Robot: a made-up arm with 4 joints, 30 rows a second.
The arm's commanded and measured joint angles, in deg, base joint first. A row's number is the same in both.
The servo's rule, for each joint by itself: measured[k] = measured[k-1] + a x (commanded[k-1-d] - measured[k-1]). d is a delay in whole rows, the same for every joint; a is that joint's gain. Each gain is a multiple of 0.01, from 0.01 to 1. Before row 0 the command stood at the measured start. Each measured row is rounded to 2 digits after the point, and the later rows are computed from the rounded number. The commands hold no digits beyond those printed.
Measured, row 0:
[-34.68 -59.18 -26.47 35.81]
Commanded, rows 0 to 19:
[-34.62 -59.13 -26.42 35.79]
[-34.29 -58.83 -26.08 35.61]
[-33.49 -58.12 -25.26 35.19]
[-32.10 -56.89 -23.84 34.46]
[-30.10 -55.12 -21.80 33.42]
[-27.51 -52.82 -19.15 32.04]
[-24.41 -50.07 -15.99 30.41]
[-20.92 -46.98 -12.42 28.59]
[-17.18 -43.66 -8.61 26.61]
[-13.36 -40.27 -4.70 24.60]
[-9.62 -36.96 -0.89 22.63]
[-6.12 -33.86 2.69 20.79]
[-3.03 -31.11 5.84 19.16]
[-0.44 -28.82 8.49 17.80]
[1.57 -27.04 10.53 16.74]
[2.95 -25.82 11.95 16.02]
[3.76 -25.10 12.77 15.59]
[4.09 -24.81 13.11 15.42]
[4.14 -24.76 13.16 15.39]
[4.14 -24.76 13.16 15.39]
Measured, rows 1 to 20:
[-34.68 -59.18 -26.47 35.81]
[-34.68 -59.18 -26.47 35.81]
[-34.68 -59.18 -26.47 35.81]
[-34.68 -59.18 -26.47 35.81]
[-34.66 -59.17 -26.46 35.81]
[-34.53 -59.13 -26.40 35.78]
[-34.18 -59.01 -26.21 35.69]
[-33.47 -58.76 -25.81 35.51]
[-32.32 -58.32 -25.13 35.20]
[-30.68 -57.66 -24.11 34.73]
[-28.55 -56.75 -22.73 34.08]
[-25.96 -55.58 -20.98 33.26]
[-22.97 -54.15 -18.88 32.26]
[-19.70 -52.48 -16.47 31.11]
[-16.27 -50.62 -13.82 29.84]
[-12.82 -48.61 -11.01 28.48]
[-9.49 -46.51 -8.15 27.08]
[-6.41 -44.39 -5.32 25.69]
[-3.70 -42.31 -2.63 24.35]
[-1.44 -40.33 -0.15 23.10]
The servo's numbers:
d 4
a 0.34 0.12 0.17 0.15

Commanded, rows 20 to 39:
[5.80 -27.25 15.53 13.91]
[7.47 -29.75 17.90 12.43]
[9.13 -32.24 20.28 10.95]
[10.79 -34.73 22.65 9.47]
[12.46 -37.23 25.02 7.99]
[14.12 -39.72 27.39 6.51]
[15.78 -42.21 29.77 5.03]
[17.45 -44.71 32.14 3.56]
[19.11 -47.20 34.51 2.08]
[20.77 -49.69 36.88 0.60]
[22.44 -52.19 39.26 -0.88]
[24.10 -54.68 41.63 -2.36]
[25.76 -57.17 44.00 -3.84]
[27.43 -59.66 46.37 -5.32]
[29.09 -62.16 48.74 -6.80]
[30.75 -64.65 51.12 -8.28]
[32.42 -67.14 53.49 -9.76]
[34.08 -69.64 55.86 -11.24]
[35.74 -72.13 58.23 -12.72]
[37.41 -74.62 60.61 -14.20]
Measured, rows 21 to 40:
[0.33 -38.50 2.05 21.97]
[1.61 -36.86 3.93 20.99]
[2.47 -35.41 5.50 20.15]
[3.04 -34.13 6.80 19.44]
[3.98 -33.30 8.28 18.61]
[5.17 -32.87 9.92 17.68]
[6.52 -32.79 11.68 16.67]
[7.97 -33.02 13.54 15.59]
[9.50 -33.53 15.49 14.45]
[11.07 -34.27 17.51 13.26]
[12.67 -35.22 19.59 12.03]
[14.30 -36.36 21.72 10.76]
[15.94 -37.66 23.89 9.46]
[17.58 -39.10 26.10 8.13]
[19.23 -40.67 28.34 6.78]
[20.89 -42.35 30.60 5.41]
[22.55 -44.13 32.88 4.02]
[24.21 -45.99 35.17 2.62]
[25.87 -47.93 37.48 1.21]
[27.53 -49.94 39.80 -0.21]

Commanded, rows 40 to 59:
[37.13 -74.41 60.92 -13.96]
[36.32 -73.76 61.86 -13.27]
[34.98 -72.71 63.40 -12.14]
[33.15 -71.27 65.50 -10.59]
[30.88 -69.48 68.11 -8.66]
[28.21 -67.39 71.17 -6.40]
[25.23 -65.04 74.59 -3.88]
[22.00 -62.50 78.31 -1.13]
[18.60 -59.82 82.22 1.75]
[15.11 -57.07 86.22 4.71]
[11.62 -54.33 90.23 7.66]
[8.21 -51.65 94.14 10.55]
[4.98 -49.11 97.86 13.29]
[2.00 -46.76 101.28 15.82]
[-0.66 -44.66 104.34 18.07]
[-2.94 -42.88 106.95 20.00]
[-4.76 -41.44 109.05 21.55]
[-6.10 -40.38 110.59 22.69]
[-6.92 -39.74 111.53 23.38]
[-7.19 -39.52 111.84 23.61]
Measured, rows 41 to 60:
[29.19 -52.00 42.13 -1.64]
[30.85 -54.12 44.46 -3.08]
[32.51 -56.28 46.80 -4.53]
[34.18 -58.48 49.15 -5.98]
[35.18 -60.39 51.15 -7.18]
[35.57 -61.99 52.97 -8.09]
[35.37 -63.28 54.74 -8.70]
[34.62 -64.24 56.57 -8.98]
[33.35 -64.87 58.53 -8.93]
[31.60 -65.17 60.68 -8.55]
[29.43 -65.15 63.04 -7.85]
[26.90 -64.83 65.64 -6.84]
[24.08 -64.23 68.46 -5.55]
[21.03 -63.37 71.48 -4.01]
[17.83 -62.29 74.67 -2.26]
[14.56 -61.01 77.98 -0.34]
[11.30 -59.58 81.36 1.70]
[8.14 -58.04 84.75 3.82]
[5.15 -56.43 88.08 5.96]
[2.40 -54.80 91.29 8.07]

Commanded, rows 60 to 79:
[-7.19 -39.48 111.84 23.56]
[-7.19 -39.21 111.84 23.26]
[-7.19 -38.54 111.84 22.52]
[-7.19 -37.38 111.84 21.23]
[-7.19 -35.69 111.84 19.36]
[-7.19 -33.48 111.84 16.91]
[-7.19 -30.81 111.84 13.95]
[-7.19 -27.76 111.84 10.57]
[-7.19 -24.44 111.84 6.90]
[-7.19 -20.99 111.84 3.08]
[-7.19 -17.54 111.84 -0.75]
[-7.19 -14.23 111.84 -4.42]
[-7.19 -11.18 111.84 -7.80]
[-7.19 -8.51 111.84 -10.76]
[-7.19 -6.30 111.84 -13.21]
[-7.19 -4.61 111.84 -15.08]
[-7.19 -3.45 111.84 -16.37]
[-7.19 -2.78 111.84 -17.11]
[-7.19 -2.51 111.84 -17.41]
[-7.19 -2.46 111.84 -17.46]
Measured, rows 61 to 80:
[-0.03 -53.20 94.31 10.09]
[-2.09 -51.66 97.08 11.98]
[-3.73 -50.23 99.54 13.69]
[-4.91 -48.94 101.63 15.18]
[-5.69 -47.80 103.37 16.44]
[-6.20 -46.77 104.81 17.46]
[-6.54 -45.78 106.01 18.22]
[-6.76 -44.77 107.00 18.67]
[-6.91 -43.68 107.82 18.77]
[-7.01 -42.46 108.50 18.49]
[-7.07 -41.06 109.07 17.81]
[-7.11 -39.46 109.54 16.72]
[-7.14 -37.66 109.93 15.25]
[-7.16 -35.66 110.25 13.42]
[-7.17 -33.49 110.52 11.29]
[-7.18 -31.18 110.74 8.93]
[-7.18 -28.78 110.93 6.42]
[-7.18 -26.35 111.08 3.84]
[-7.18 -23.94 111.21 1.28]
[-7.18 -21.62 111.32 -1.17]

